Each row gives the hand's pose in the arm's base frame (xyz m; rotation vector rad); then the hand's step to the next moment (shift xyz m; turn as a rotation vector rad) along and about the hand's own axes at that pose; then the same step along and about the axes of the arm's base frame.
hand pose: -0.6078 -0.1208 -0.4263 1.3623 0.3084 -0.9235
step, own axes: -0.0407 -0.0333 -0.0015 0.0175 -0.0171 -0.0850
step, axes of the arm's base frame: -0.0488 0.0192 0.0040 0.0253 0.0727 -0.0435
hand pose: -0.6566 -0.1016 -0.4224 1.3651 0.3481 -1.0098
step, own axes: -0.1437 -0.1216 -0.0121 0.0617 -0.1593 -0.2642
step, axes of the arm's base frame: -0.1685 0.0812 0.0243 0.0021 0.2354 -0.2087
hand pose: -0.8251 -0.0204 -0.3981 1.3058 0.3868 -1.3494
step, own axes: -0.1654 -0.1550 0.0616 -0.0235 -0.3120 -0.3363
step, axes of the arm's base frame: -0.2056 0.0720 0.0877 -0.1185 0.3796 -0.2300
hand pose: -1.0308 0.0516 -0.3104 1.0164 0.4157 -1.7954
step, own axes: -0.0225 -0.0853 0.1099 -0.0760 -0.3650 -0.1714
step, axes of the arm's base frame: -0.1210 -0.0220 0.0688 -0.2313 0.3239 -0.0998
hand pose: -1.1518 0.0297 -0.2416 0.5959 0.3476 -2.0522
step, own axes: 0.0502 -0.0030 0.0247 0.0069 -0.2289 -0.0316
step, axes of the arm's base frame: -0.0315 -0.0459 -0.0063 -0.1899 0.1287 -0.0282
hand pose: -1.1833 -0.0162 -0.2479 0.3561 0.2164 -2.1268
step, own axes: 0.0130 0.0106 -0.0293 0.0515 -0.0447 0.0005
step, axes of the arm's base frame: 0.0071 -0.0075 -0.0321 -0.0643 -0.0162 -0.0160
